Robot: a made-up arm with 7 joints. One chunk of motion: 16 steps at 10 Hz.
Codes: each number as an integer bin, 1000 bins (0 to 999) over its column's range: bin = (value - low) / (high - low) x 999, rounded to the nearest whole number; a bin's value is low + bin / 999 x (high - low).
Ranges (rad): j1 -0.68..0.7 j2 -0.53..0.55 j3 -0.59..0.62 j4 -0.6..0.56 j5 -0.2..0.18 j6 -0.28..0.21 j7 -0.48..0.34
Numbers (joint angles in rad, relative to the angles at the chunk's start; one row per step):
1: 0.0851 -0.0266 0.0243 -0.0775 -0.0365 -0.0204 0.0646
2: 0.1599 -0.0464 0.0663 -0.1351 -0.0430 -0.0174 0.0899
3: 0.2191 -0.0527 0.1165 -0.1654 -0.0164 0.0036 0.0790
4: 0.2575 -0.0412 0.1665 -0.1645 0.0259 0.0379 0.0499
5: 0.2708 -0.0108 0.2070 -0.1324 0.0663 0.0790 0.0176
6: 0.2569 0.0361 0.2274 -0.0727 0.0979 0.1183 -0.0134
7: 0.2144 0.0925 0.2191 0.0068 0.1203 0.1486 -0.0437
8: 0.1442 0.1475 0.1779 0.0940 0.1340 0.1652 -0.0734
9: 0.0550 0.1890 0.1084 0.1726 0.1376 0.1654 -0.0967
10: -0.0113 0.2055 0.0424 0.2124 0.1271 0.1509 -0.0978
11: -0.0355 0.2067 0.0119 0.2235 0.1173 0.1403 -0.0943
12: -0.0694 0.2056 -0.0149 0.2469 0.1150 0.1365 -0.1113
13: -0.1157 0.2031 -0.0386 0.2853 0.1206 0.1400 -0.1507
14: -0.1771 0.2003 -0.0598 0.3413 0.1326 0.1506 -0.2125
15: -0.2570 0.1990 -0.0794 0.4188 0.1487 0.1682 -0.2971
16: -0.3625 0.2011 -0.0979 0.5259 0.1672 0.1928 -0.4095
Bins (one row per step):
1: 554 466 507 450 430 529 663
2: 608 447 542 400 413 535 694
3: 651 442 583 374 483 578 681
4: 679 452 625 375 594 648 646
5: 688 480 658 403 700 732 606
6: 678 524 675 454 783 812 568
7: 647 576 668 523 842 874 532
8: 597 627 634 598 878 908 495
9: 532 665 577 665 888 908 467
10: 484 680 522 700 860 879 466
11: 467 681 497 709 834 857 470
12: 442 680 475 729 828 849 449
13: 409 678 455 762 843 856 401
14: 364 676 438 811 874 878 326
15: 306 674 422 877 917 914 223
16: 230 676 406 970 965 964 86

